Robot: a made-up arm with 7 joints.
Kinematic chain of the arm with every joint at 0, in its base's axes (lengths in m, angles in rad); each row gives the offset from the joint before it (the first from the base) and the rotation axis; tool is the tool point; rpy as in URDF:
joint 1: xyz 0 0 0.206 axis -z
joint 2: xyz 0 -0.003 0.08 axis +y
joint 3: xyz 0 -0.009 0.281 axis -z
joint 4: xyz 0 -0.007 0.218 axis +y
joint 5: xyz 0 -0.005 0.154 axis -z
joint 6: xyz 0 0 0.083 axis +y
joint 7: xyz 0 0 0.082 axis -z
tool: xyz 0 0 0 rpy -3.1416 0 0
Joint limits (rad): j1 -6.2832..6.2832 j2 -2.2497..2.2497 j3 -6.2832..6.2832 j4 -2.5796..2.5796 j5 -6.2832..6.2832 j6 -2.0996..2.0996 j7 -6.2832..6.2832
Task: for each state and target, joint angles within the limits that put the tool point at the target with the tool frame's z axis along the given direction. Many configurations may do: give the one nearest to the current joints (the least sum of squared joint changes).
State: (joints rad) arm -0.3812 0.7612 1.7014 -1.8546 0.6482 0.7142 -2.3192
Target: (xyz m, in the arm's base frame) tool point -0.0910 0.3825 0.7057 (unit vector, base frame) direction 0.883 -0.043 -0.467
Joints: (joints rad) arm -0.9864 0.6442 1.6869 -1.6146 1.3906 0.8288 -2.3192
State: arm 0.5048 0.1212 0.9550 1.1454 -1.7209 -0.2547 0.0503
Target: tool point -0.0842 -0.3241 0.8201 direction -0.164 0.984 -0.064
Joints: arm -0.0938 -0.3661 1.1834 1.4108 -1.9544 -0.3218 0.0503
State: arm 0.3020 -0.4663 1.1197 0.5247 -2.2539 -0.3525 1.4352
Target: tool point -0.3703 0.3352 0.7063 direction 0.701 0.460 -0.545
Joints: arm 1.2265 -1.1643 0.7080 1.2757 -2.3666 -0.3550 1.4352
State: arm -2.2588 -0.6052 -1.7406 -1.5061 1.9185 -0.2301 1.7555
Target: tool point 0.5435 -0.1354 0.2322 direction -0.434 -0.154 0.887
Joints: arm -2.4205 -1.3171 -1.0719 -1.6993 1.7265 -0.6672 1.7555
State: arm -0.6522 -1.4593 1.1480 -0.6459 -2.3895 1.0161 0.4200
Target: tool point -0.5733 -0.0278 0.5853 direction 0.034 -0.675 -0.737
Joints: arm -0.5133 -1.1613 1.6482 -1.1838 -1.8762 0.9001 0.4200
